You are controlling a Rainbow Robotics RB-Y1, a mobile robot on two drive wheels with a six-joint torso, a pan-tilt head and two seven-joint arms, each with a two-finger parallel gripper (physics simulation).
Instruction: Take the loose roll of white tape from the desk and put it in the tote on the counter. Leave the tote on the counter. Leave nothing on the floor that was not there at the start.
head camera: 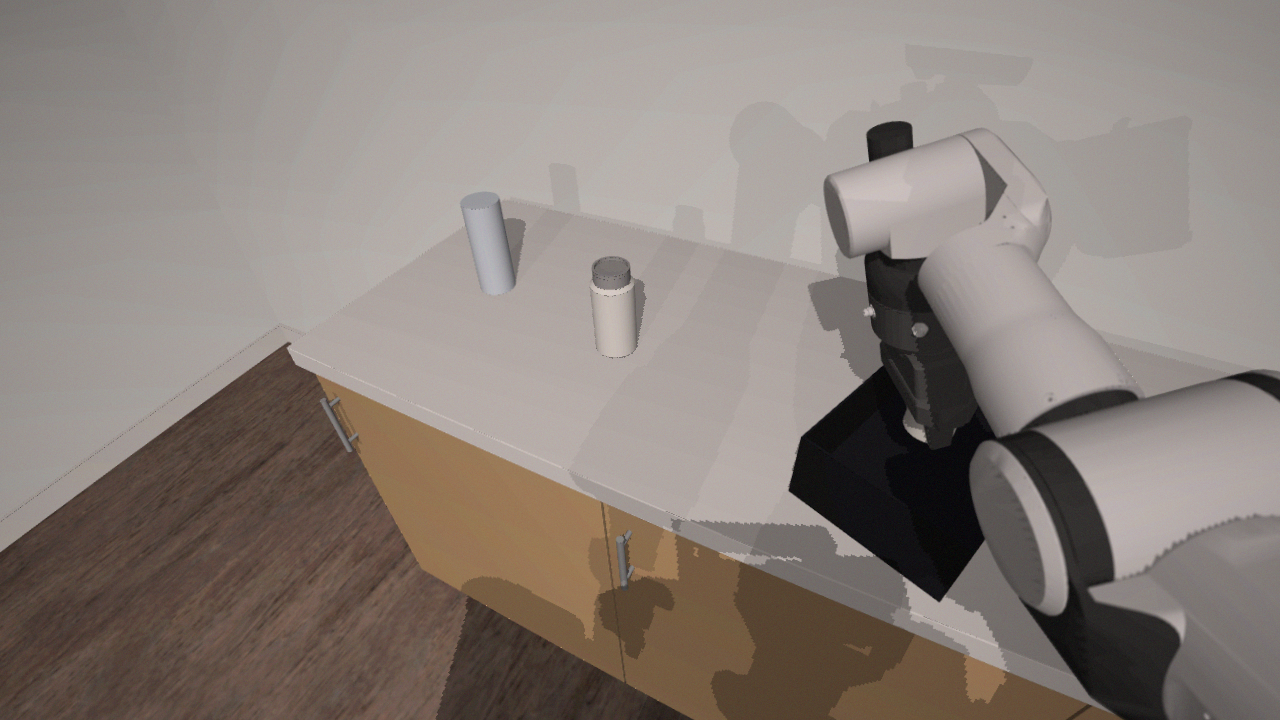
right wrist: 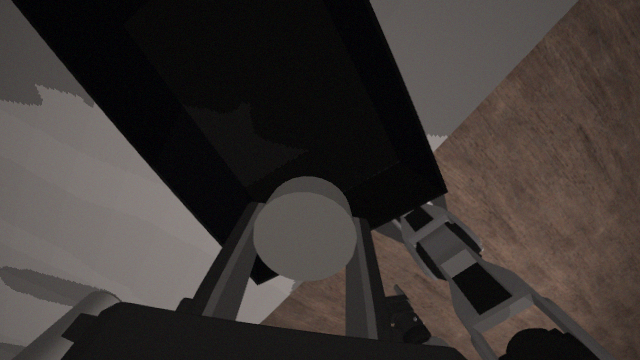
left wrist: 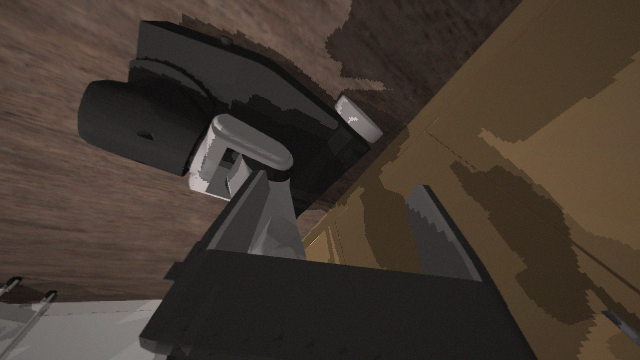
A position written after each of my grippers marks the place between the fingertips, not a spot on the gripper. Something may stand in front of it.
I see my left gripper (left wrist: 337, 186), my right gripper (head camera: 927, 424), a black tote (head camera: 858, 467), a white tape roll (right wrist: 305, 232) and a counter (head camera: 634, 511).
The black tote shows as well in the right wrist view (right wrist: 224, 108). My left gripper shows as well in the right wrist view (right wrist: 383, 287). My right gripper shows as well in the right wrist view (right wrist: 307, 220). The left wrist view misses the black tote: it is out of frame. The left wrist view misses the white tape roll: it is out of frame.
